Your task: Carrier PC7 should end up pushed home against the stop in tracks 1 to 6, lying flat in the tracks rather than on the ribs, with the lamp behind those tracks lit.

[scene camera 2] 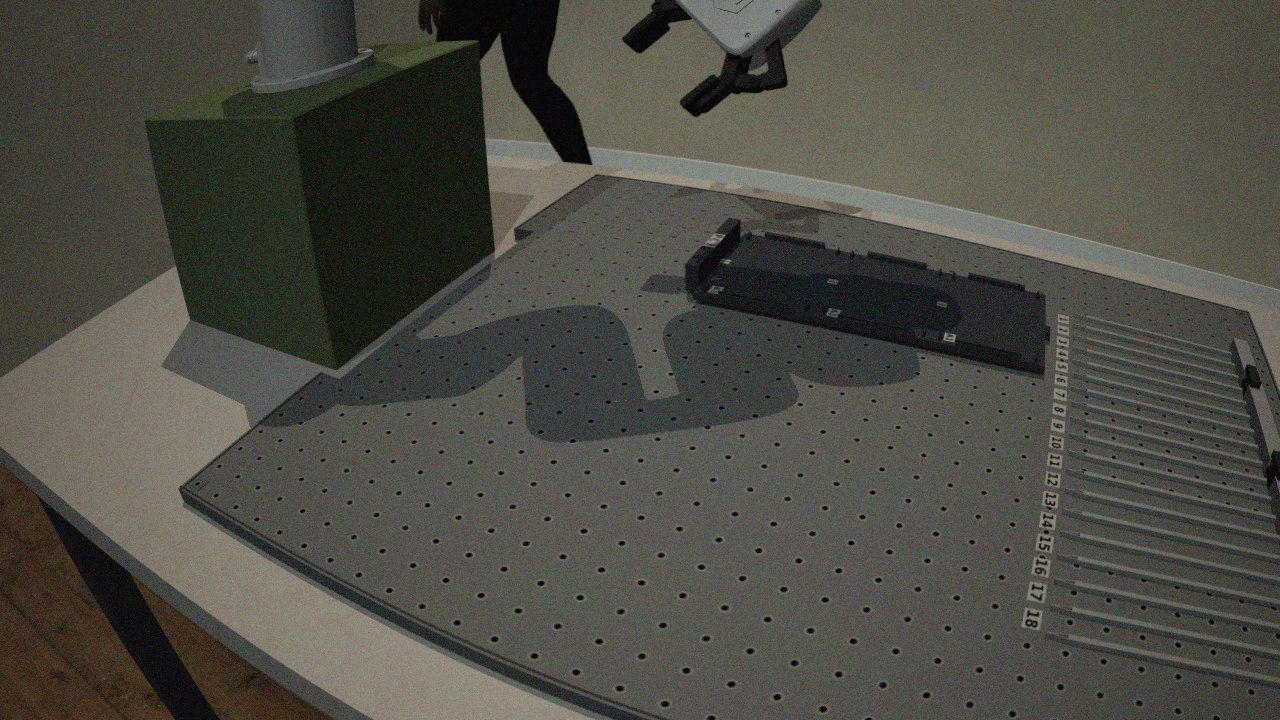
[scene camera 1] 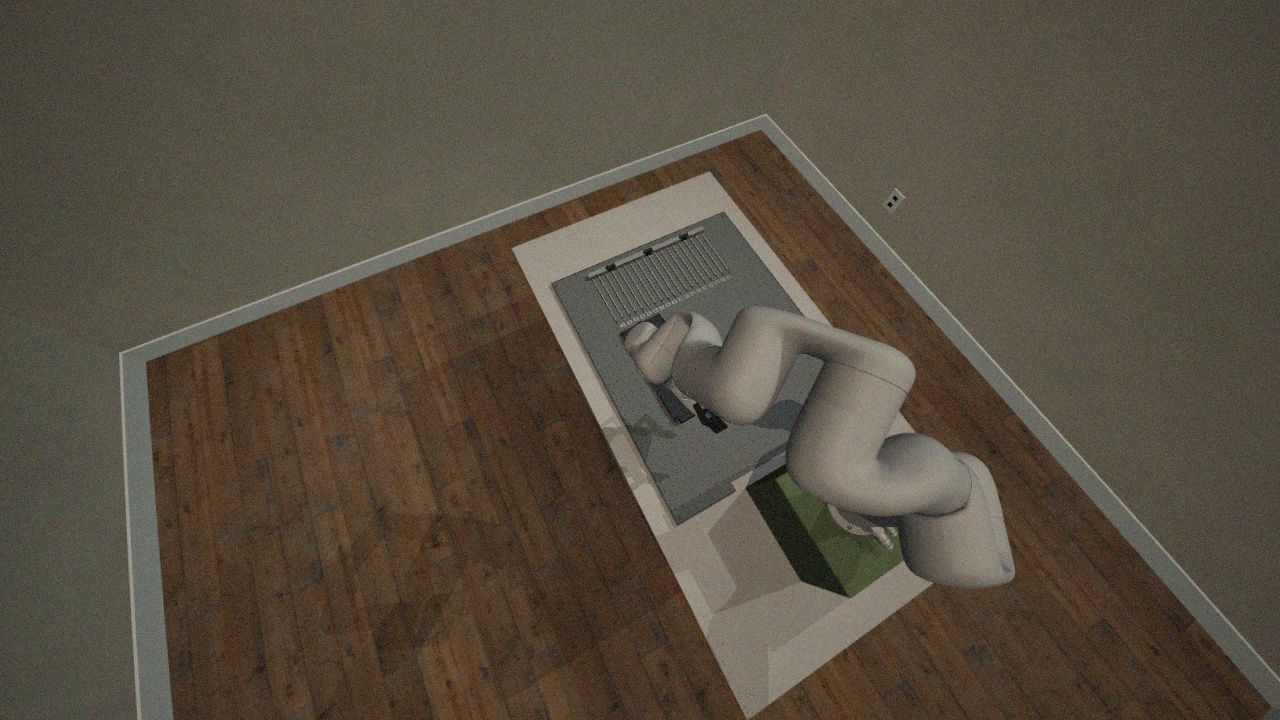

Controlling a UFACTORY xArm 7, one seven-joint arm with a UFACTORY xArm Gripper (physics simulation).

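Places are measured from the arm's base along level axes (x ahead, y left, z up), in millimetres.
Pixels of known places: gripper, fingertip midpoint: (scene camera 2: 657,77); arm's base at its link origin: (scene camera 2: 312,74).
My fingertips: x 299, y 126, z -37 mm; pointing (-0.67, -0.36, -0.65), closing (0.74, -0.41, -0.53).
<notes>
Ahead of a thing's pixels: the offset from my fingertips to its top centre. "*": to the spot under its first point. Level surfaces: height alone.
The black carrier {212 mm ahead, 16 mm right, 149 mm down} (scene camera 1: 673,404) (scene camera 2: 859,291) lies flat on the grey pegboard {179 mm down} (scene camera 1: 760,277) (scene camera 2: 805,537), its raised end wall away from the tracks. Its other end is just short of the low-numbered end of the ribbed tracks (scene camera 1: 662,277) (scene camera 2: 1154,331); exact alignment with tracks 1 to 6 is unclear. The light stop bar {* 578 mm ahead, 106 mm right, 164 mm down} (scene camera 1: 629,260) (scene camera 2: 1260,407) with black blocks crosses the tracks' far end. No lit lamp shows. My gripper (scene camera 2: 673,67) is open and empty, high above the board and apart from the carrier. The arm hides much of the carrier in scene camera 1.
A green box (scene camera 1: 796,528) (scene camera 2: 393,223) carries the arm's base at one end of the white table {192 mm down} (scene camera 1: 617,210) (scene camera 2: 89,376). A person's legs (scene camera 2: 528,44) stand beyond the table. The arm's shadow falls across the board and part of the carrier.
</notes>
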